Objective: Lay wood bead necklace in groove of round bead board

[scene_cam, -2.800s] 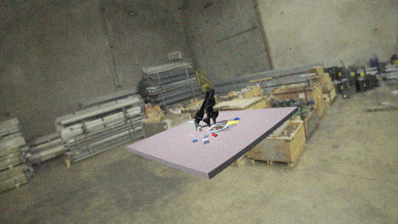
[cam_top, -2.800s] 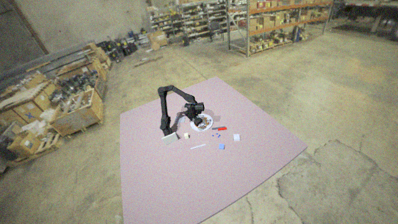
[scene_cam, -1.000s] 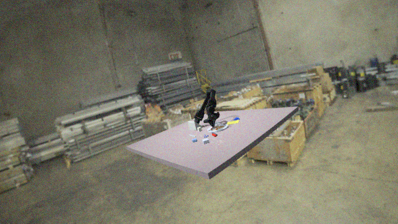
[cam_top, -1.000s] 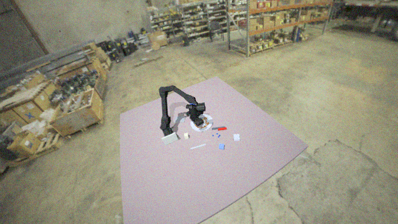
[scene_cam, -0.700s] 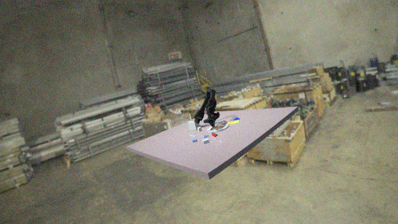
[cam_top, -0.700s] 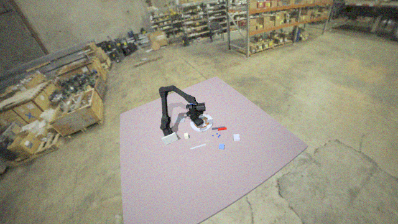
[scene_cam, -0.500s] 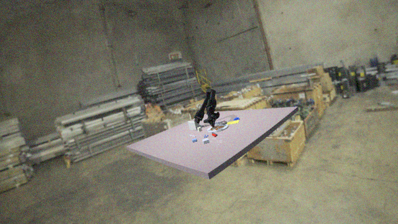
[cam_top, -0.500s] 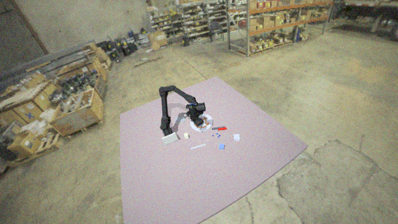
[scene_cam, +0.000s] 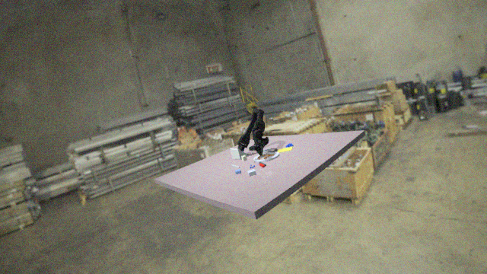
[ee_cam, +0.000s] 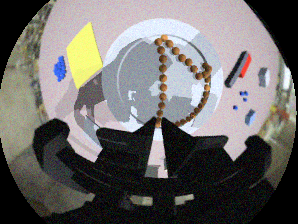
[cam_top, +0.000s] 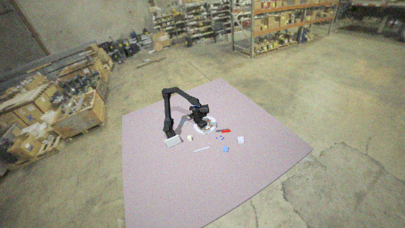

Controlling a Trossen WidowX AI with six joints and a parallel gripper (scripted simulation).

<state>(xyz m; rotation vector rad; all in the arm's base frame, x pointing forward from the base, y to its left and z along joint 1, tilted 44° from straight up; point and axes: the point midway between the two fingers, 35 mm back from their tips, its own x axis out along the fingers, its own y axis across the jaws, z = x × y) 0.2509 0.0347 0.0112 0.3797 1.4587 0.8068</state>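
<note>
Right now the cream cube is 110 mm behind my gripper tip and 90 mm to the right of it. From my gripper tip the other things lie so: red-handled tool (170 mm ahead, 130 mm to the right, 10 mm below); then grey plate (120 mm behind, 140 mm to the left, 10 mm below); then yellow sheet (80 mm ahead, 190 mm to the left, 10 mm below).
</note>
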